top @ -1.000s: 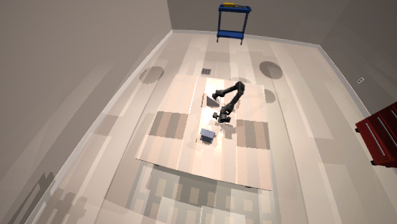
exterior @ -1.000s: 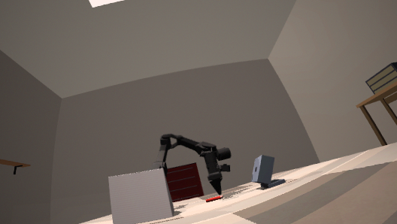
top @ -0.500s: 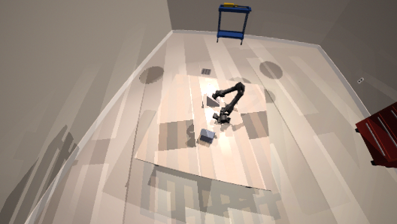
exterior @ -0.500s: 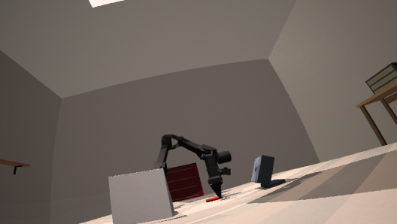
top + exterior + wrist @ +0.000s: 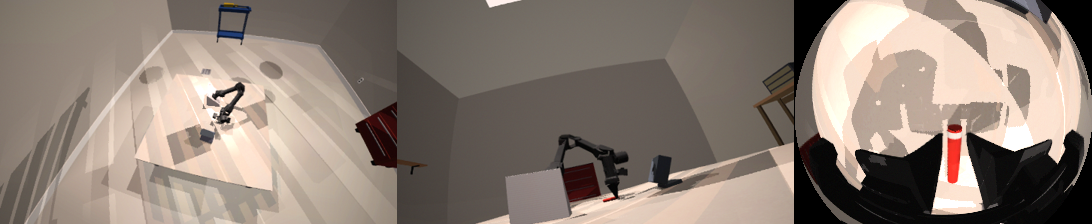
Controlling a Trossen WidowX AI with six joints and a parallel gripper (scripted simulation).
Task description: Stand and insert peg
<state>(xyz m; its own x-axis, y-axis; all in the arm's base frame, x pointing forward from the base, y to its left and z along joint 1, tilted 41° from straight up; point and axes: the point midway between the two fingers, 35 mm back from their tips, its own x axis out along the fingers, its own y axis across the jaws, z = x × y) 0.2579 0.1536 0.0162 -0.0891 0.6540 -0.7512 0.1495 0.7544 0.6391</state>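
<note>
Now: the red peg 1 cm behind my gripper tip. The rest, counted from my gripper tip: grey-blue sloped panel 20 cm ahead, 10 cm to the right, 7 cm above.
</note>
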